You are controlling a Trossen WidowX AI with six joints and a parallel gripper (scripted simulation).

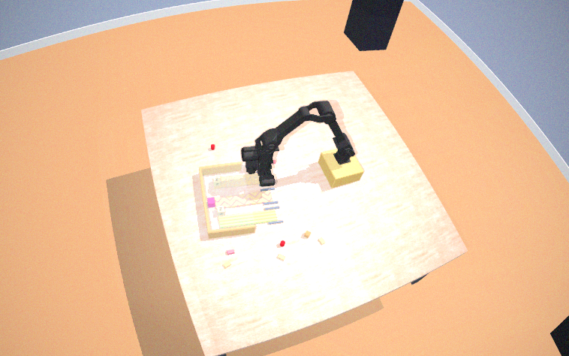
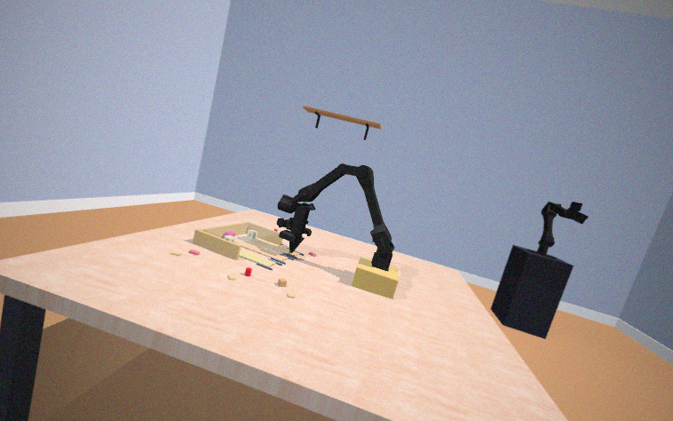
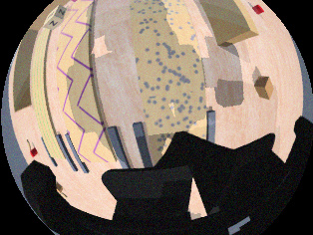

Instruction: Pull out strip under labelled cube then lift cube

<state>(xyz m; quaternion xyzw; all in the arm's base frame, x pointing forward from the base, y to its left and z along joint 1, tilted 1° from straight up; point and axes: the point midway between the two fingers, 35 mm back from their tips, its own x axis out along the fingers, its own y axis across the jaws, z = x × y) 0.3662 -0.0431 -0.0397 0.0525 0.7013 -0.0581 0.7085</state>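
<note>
My gripper tip is 90 mm short of the speckled tan strip and 10 mm to the left of it.
</note>
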